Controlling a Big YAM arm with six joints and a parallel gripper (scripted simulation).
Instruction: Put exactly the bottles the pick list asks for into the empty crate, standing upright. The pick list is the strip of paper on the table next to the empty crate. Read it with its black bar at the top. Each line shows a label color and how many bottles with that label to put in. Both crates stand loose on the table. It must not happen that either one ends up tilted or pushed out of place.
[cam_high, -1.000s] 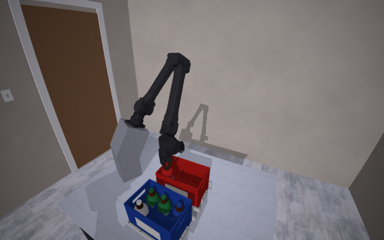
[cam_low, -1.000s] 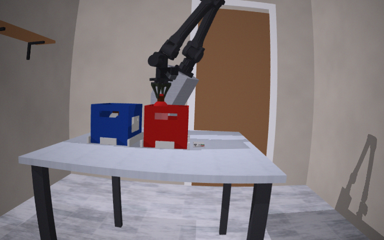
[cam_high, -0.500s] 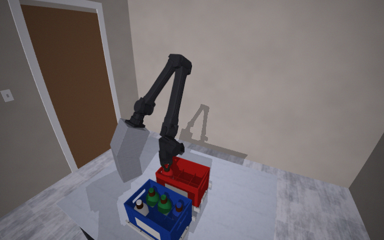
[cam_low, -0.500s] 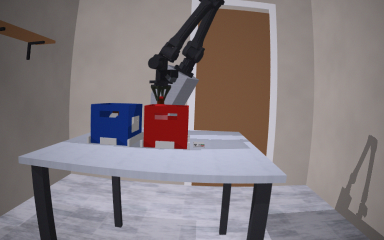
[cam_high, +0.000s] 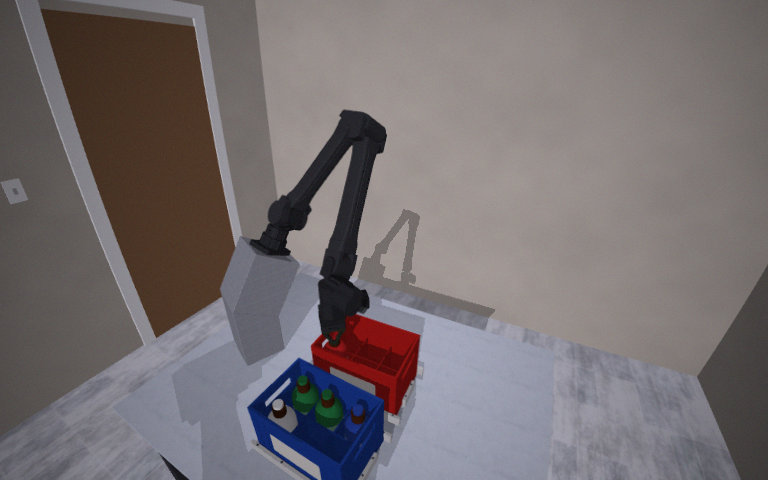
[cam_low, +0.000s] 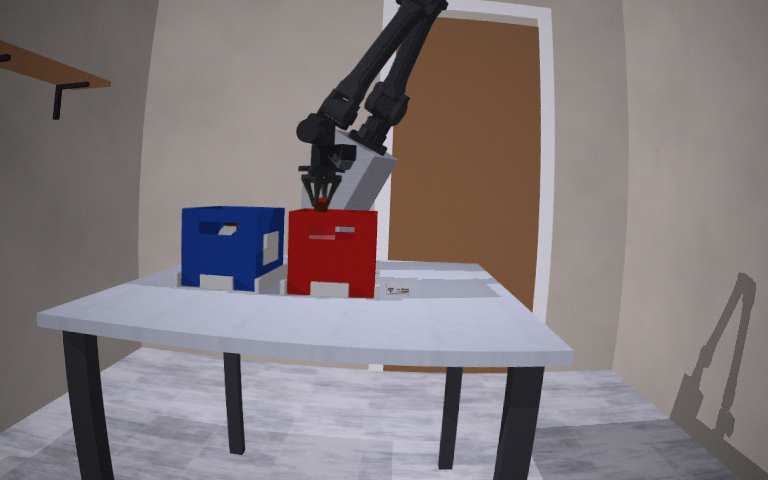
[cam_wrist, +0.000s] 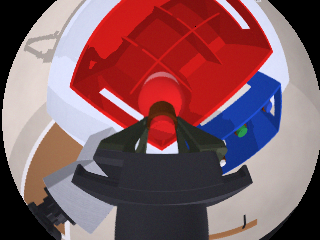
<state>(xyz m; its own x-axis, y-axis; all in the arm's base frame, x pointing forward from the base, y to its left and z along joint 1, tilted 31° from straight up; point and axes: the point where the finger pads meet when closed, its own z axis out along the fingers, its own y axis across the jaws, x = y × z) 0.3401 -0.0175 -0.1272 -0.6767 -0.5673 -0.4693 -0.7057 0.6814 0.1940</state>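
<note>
Now: hand 60 mm above the red-label bottle. From my hand the other things lie so: blue crate (190 mm to the right, 110 mm below, 90 mm ahead); red crate (110 mm below, 80 mm ahead, 50 mm to the left); blue bottle (180 mm ahead, 140 mm to the right, 100 mm below).
</note>
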